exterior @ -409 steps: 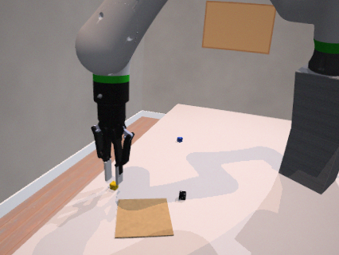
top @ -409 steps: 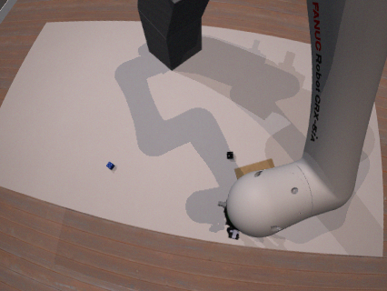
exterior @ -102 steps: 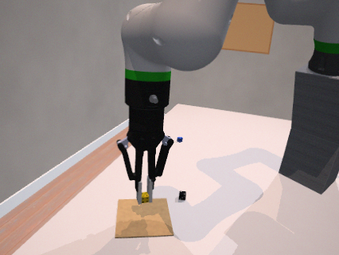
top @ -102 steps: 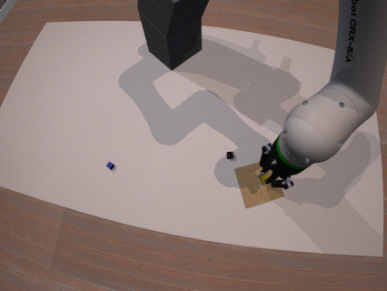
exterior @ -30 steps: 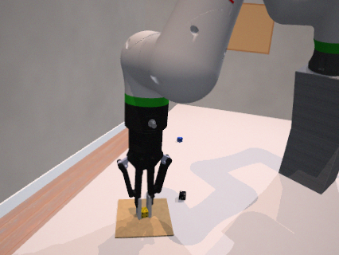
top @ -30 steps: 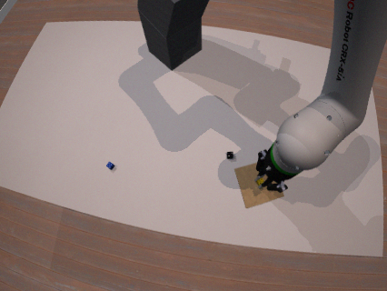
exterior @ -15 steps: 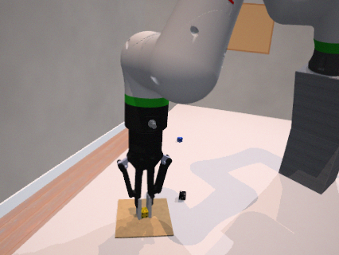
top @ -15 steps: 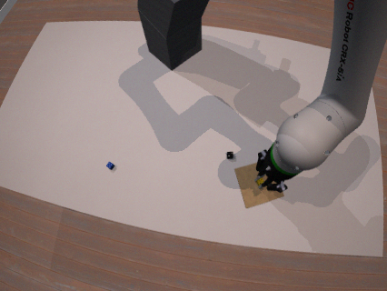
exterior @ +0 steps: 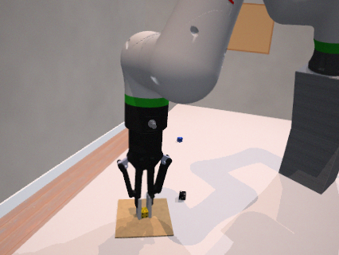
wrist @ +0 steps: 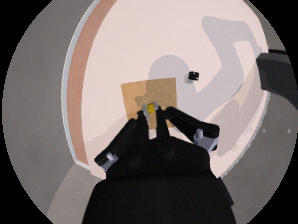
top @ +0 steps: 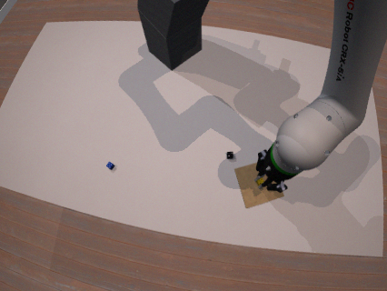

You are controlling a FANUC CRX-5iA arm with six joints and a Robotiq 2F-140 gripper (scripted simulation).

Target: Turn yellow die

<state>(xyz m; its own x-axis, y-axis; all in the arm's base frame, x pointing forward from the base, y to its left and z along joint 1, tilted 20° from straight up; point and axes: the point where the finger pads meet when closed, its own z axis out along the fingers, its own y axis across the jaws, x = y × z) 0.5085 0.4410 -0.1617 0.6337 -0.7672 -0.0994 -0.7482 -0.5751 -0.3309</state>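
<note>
Right now my hand is 20 mm above the yellow die. Also, from my hand: black die 120 mm to the right, 70 mm behind, 30 mm below; then blue die 510 mm to the right, 70 mm ahead, 30 mm below; then brown mat 40 mm below.
</note>
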